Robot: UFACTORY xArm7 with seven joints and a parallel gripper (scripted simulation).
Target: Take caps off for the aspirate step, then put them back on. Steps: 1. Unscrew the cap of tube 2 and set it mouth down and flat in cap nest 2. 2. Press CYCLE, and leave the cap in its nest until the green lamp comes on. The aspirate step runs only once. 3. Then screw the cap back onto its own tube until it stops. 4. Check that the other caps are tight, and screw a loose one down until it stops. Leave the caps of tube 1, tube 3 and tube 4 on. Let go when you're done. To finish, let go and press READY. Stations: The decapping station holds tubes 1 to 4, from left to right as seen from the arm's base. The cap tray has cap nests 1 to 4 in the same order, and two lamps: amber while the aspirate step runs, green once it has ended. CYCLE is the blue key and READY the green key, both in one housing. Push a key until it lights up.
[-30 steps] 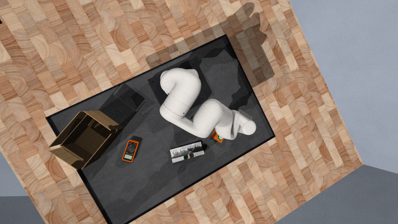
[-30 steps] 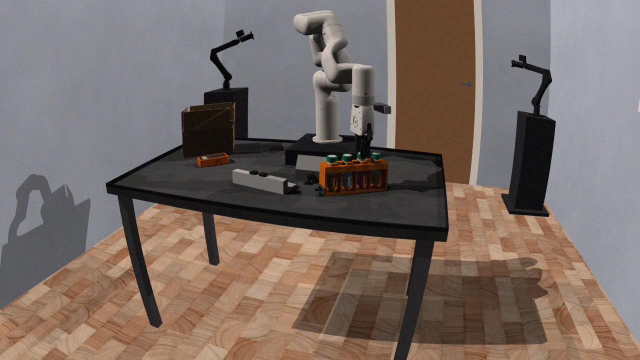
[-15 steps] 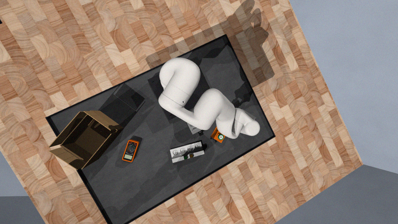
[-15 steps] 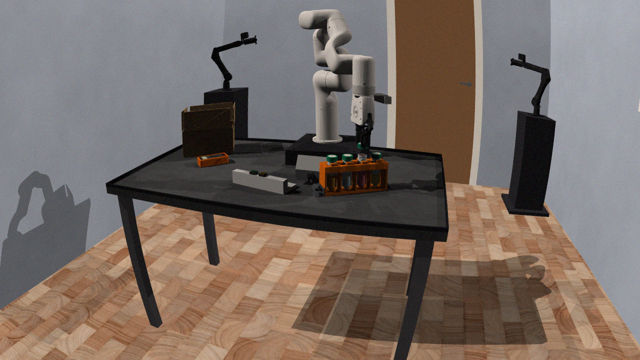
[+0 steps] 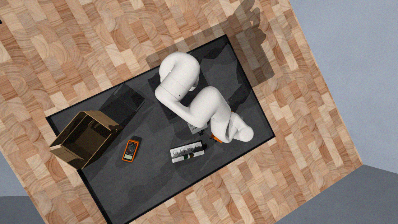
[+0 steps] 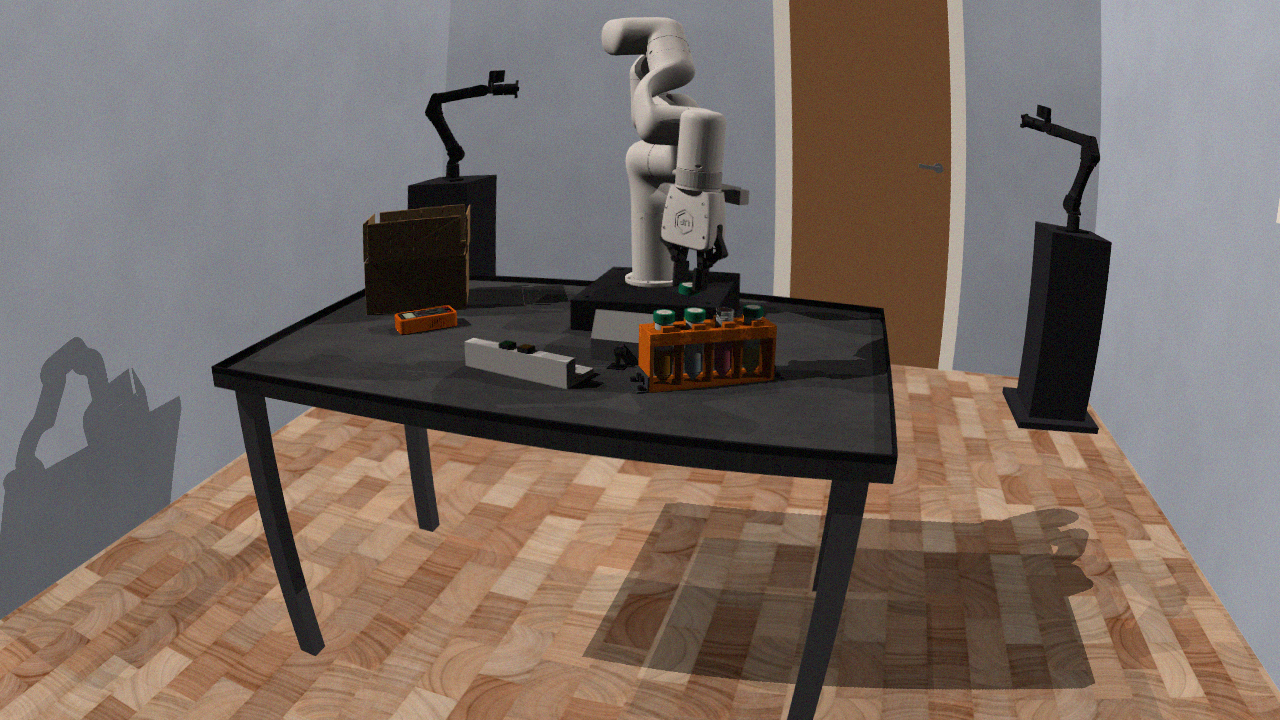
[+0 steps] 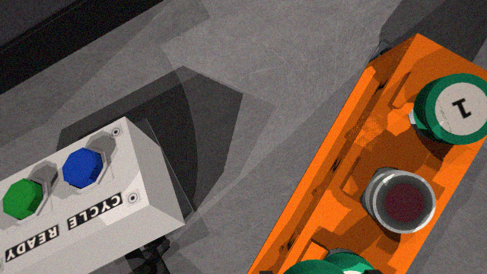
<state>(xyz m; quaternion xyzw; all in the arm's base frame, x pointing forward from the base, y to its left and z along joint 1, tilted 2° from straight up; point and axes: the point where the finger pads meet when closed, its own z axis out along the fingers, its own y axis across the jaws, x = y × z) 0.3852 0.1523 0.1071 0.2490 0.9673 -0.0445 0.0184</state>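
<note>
Now: hand 110 mm past the blue key, 110 mm above it and 100 mm to the left of it. From my hand the other things lie so: key housing 120 mm to the right, 120 mm below, 90 mm behind; then raised table edge 280 mm to the right, 270 mm ahead, 170 mm below; then green key 140 mm to the right, 110 mm below, 110 mm behind.
</note>
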